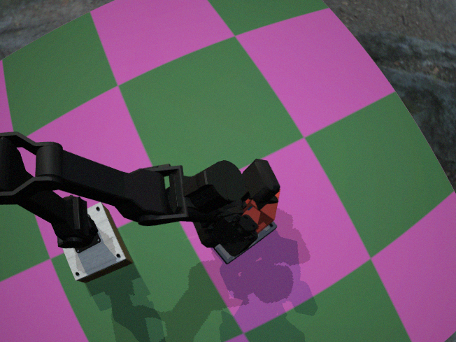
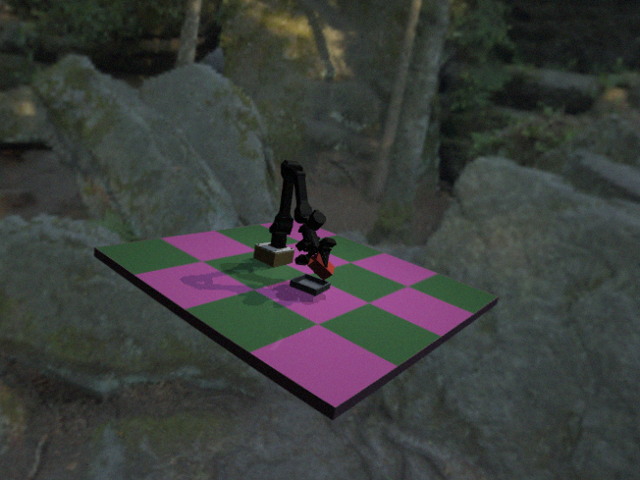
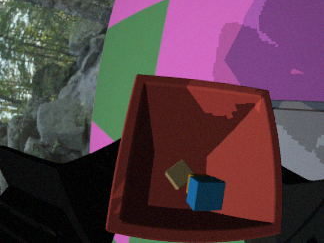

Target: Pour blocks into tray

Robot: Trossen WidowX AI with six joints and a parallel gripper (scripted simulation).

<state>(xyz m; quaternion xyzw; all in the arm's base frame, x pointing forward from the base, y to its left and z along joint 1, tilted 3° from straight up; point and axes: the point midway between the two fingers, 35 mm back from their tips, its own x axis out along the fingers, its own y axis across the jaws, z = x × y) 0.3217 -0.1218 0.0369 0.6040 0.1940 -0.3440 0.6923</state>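
My gripper tip is 2 cm past the blue block and 2 cm to the right of it. Round my gripper tip: red square cup: 3 cm to the left.
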